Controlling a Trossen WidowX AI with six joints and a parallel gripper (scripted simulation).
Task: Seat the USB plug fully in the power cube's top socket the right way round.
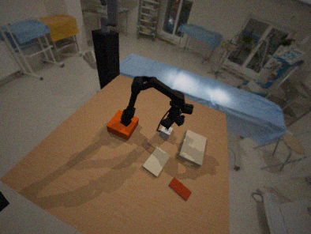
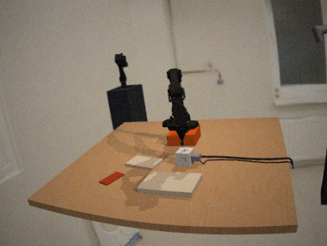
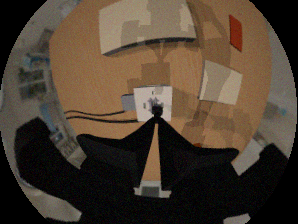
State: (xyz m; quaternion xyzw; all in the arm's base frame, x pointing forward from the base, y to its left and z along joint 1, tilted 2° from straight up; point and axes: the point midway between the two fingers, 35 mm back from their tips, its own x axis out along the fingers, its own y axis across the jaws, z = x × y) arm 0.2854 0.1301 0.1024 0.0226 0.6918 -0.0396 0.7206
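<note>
Now: the dark USB plug 2 cm below my gripper tip. The rest, counted from my gripper tip: flat red card 29 cm to the right, 27 cm ahead, 13 cm below.
</note>
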